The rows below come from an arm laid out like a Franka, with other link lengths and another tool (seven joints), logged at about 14 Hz.
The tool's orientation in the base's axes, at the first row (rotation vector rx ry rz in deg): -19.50 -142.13 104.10
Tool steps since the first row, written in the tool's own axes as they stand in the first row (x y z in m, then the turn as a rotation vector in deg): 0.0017 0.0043 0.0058 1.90 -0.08 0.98; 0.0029 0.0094 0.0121 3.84 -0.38 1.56; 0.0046 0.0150 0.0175 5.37 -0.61 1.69; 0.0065 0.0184 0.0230 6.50 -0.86 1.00; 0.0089 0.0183 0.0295 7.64 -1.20 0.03
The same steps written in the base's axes. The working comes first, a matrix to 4 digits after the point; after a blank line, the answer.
The tool's axes in the first row as the columns of a matrix, in the base's axes (used below as rounded here):
-0.9747 0.1482 -0.1676
0.2045 0.2864 -0.9360
-0.0907 -0.9466 -0.3094

-0.0020 -0.0038 -0.0060 -2.03 -0.55 -0.40; -0.0035 -0.0080 -0.0129 -4.06 -0.78 -0.47; -0.0052 -0.0111 -0.0200 -5.61 -0.66 -0.43; -0.0075 -0.0149 -0.0251 -6.63 0.15 -0.08; -0.0109 -0.0206 -0.0273 -7.63 1.19 0.43
